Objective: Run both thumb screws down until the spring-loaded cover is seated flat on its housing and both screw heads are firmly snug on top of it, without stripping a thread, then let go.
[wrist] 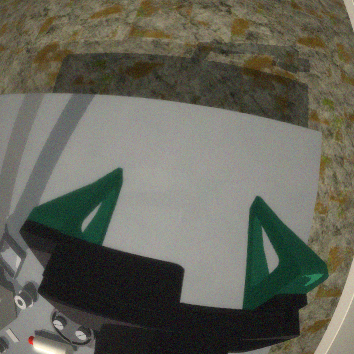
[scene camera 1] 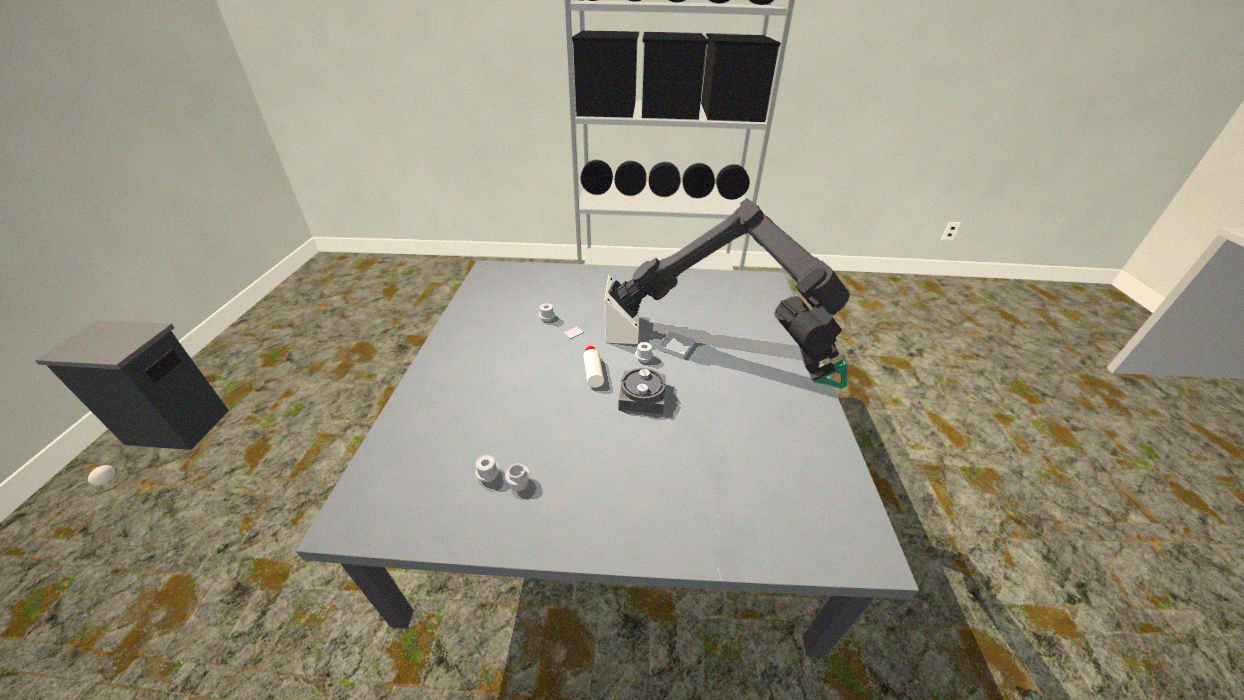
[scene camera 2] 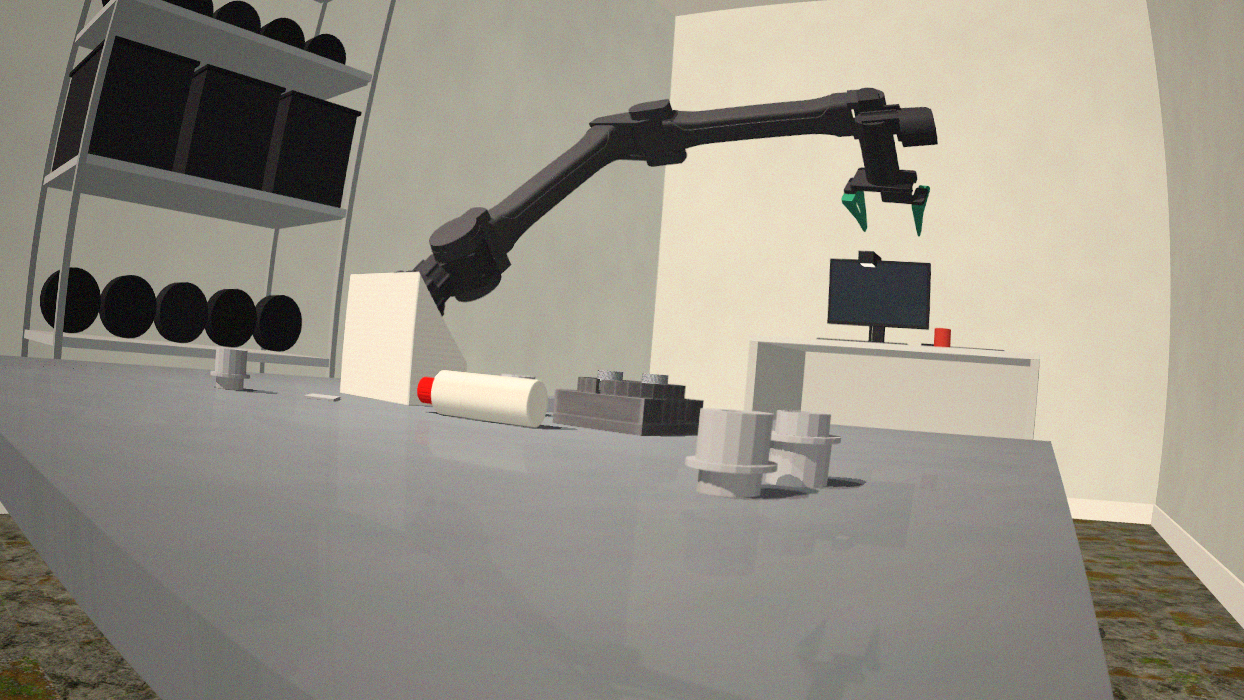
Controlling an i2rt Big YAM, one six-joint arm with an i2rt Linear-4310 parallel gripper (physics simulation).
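Places are measured from the arm's base along level axes (x ahead, y left, z up), in metres.
Pixels of known places: gripper, fingertip midpoint: [wrist: 188, 188] [scene camera 1: 837, 370] [scene camera 2: 892, 232]; arm's base at its link origin: [scene camera 1: 622, 300] [scene camera 2: 403, 315].
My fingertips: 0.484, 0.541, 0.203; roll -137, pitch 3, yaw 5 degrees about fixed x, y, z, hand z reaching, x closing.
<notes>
Ahead of a thing's pixels: the offset from my fingertips to its top centre, as dx, dy, dz. "spot": to the spot under its first point.
The dark square housing @(-0.169, -0.423, -0.263) [scene camera 1: 641, 406] [scene camera 2: 598, 410] stands near the middle of the table. Its round dark cover @(spot: -0.172, -0.380, -0.266) [scene camera 1: 658, 384] lies on top, with two pale slotted thumb screws. One screw @(-0.201, -0.425, -0.254) [scene camera 1: 644, 373] [wrist: 59, 321] and the other screw @(-0.137, -0.421, -0.253) [scene camera 1: 642, 388] [wrist: 82, 334] stand on opposite sides of the cover; both heads also show above the block in scene camera 2. Whether the cover is flat or the heads touch it is too small to tell. My gripper [scene camera 1: 835, 376] [scene camera 2: 891, 232] [wrist: 188, 188] is wide open and empty, high and far to the right of the housing in scene camera 1.
A cream bottle with a red cap @(-0.249, -0.588, -0.269) [scene camera 1: 593, 369] [scene camera 2: 489, 397] lies left of the housing. A pale flanged part @(-0.339, -0.444, -0.270) [scene camera 1: 644, 351] stands close behind it, near a grey tray @(-0.419, -0.347, -0.299) [scene camera 1: 665, 349]. Two similar parts @(spot: +0.192, -0.739, -0.270) [scene camera 1: 486, 469] @(spot: +0.196, -0.661, -0.270) [scene camera 1: 517, 476] stand at the front left, another @(-0.491, -0.812, -0.270) [scene camera 1: 546, 312] at the back left.
</notes>
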